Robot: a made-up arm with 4 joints. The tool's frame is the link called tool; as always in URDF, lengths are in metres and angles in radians. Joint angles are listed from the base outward.
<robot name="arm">
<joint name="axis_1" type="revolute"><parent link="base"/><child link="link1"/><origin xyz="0 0 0.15" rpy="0 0 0"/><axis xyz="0 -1 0"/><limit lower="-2.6" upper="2.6"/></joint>
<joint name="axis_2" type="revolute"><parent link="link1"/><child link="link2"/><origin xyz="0.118 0.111 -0.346" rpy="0 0 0"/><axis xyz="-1 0 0"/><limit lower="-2.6" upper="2.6"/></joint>
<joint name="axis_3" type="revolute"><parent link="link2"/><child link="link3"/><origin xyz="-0.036 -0.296 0.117" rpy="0 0 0"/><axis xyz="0 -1 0"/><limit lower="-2.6" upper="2.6"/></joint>
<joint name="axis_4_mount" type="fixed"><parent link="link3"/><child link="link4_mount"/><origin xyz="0.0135 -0.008 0.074" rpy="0 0 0"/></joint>
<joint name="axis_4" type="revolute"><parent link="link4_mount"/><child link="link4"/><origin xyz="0.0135 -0.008 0.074" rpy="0 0 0"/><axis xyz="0 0 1"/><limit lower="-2.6" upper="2.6"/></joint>
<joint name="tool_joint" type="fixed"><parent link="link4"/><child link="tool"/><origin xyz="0.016 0.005 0.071" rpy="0 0 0"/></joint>
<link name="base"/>
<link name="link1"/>
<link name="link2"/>
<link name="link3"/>
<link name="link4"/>
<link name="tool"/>
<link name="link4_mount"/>
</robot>
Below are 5 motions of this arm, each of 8 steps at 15 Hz.
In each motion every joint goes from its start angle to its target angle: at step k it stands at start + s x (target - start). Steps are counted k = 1, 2, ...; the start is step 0. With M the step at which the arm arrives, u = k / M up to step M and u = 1 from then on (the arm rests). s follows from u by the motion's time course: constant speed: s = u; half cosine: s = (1 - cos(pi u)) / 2; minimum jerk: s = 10 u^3 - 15 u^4 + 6 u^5.
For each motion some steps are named. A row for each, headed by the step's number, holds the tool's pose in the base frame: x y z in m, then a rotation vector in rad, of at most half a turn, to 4 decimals.
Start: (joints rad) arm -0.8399 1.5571 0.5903 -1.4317
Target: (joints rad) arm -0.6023 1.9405 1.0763 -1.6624
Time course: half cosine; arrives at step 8
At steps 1, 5, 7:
1: -0.0244 0.4274 0.1485 -0.9559 -0.6182 -0.2387
5: -0.1180 0.4579 0.1211 -0.7003 -0.9469 -0.0791
7: -0.1488 0.4607 0.1011 -0.5958 -1.0441 0.0046

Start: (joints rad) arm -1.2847 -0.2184 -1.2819 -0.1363
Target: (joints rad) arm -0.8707 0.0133 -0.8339 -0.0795
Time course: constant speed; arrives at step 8
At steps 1, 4, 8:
1: -0.1419 -0.2208 -0.2208 0.0884 2.4613 -0.0571
4: -0.0299 -0.2152 -0.2000 0.0097 2.1377 -0.0646
8: 0.0921 -0.1942 -0.1298 -0.0828 1.7030 -0.0590

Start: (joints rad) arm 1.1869 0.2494 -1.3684 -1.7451
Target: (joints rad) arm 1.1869 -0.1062 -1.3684 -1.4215
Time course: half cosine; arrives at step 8
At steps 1, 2, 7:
1: 0.2436 -0.1776 0.3778 -0.2140 0.0765 -1.9526
2: 0.2547 -0.1853 0.3734 -0.2018 0.0892 -1.8810
7: 0.3447 -0.2266 0.3380 -0.1068 0.1665 -1.3407

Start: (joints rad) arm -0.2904 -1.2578 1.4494 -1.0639
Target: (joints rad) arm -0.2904 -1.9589 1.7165 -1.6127
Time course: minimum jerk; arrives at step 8
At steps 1, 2, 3, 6, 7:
1: -0.2976 -0.1584 -0.3885 1.4371 -0.4812 -1.9045
2: -0.3041 -0.1369 -0.4052 1.5017 -0.4371 -1.9943
3: -0.3152 -0.0915 -0.4334 1.6258 -0.3396 -2.1696
6: -0.3327 0.0956 -0.4770 -1.6672 -0.1222 2.2848
7: -0.3322 0.1227 -0.4753 -1.5999 -0.1825 2.2044

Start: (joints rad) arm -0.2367 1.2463 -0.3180 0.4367
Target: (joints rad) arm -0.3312 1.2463 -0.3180 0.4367
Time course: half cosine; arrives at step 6
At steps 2, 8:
2: 0.1915 0.3115 0.1390 -1.1292 0.7663 0.3309
8: 0.1903 0.3115 0.1255 -1.1222 0.8286 0.3725

